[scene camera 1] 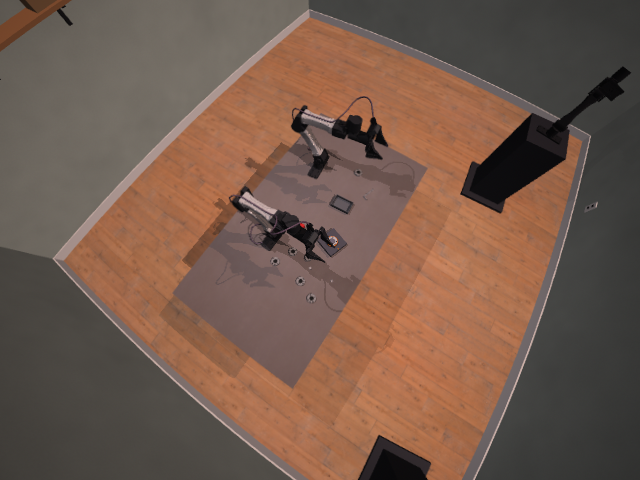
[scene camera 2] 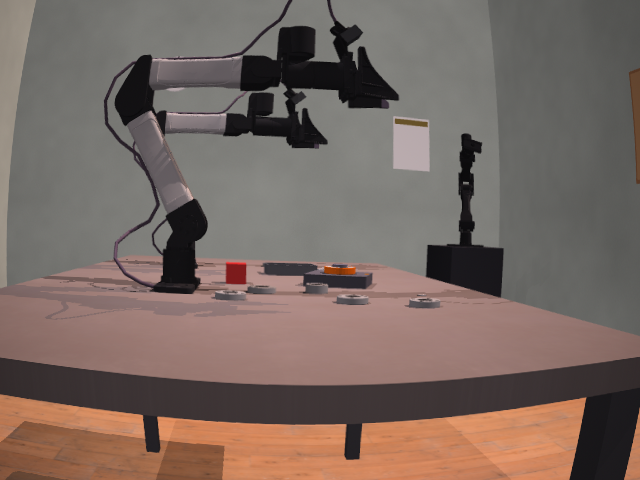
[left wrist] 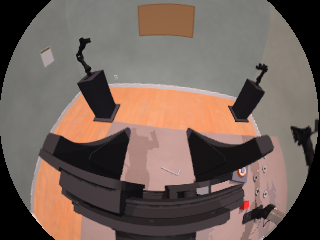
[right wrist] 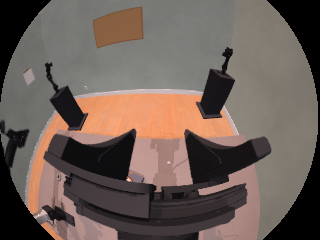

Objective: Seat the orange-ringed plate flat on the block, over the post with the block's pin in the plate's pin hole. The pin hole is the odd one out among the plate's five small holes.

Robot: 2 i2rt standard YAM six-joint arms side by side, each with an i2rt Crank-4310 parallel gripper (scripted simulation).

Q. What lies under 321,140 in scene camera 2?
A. The left gripper.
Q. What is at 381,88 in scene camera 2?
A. The right gripper.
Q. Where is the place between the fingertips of the left gripper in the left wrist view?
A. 158,129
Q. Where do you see a dark block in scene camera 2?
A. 360,280
